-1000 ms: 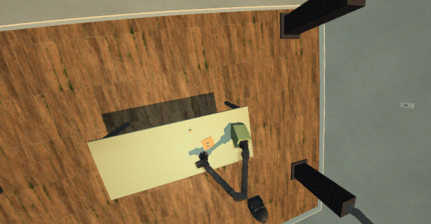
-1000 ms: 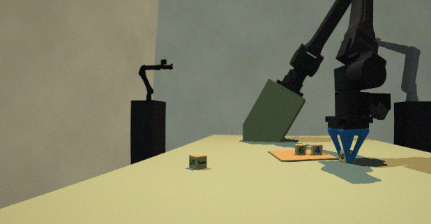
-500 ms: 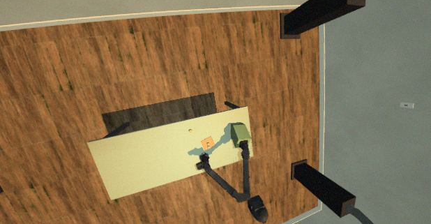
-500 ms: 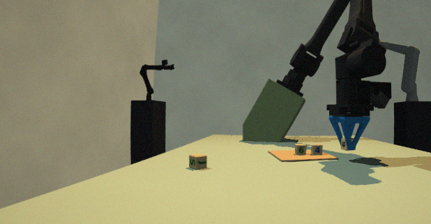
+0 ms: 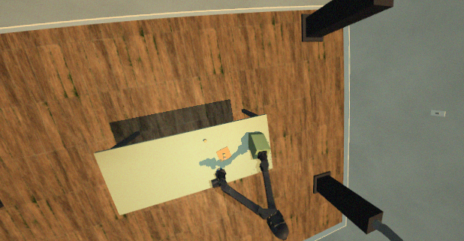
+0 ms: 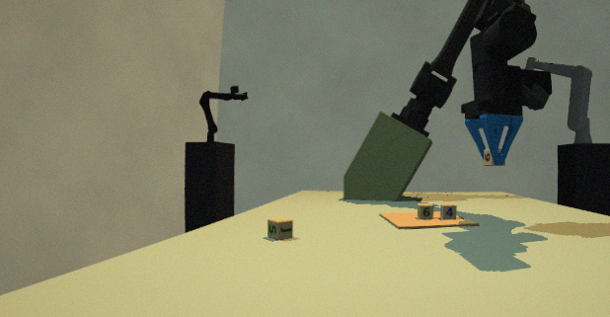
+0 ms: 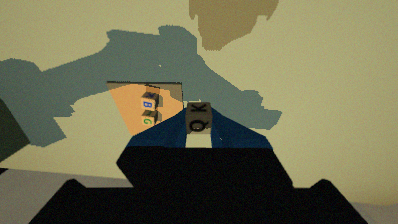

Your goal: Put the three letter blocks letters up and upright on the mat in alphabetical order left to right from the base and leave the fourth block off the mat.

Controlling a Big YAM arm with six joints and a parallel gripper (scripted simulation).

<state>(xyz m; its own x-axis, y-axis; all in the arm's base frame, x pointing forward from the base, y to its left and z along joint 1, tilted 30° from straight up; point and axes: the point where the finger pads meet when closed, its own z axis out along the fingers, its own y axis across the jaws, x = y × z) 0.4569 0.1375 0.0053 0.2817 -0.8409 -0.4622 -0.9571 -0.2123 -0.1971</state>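
Now: the orange mat 8 cm behind my hand, 10 cm to the right of it and 11 cm below it. The rest, counted from my hand: block 8 cm behind, 6 cm to the right, 9 cm below.
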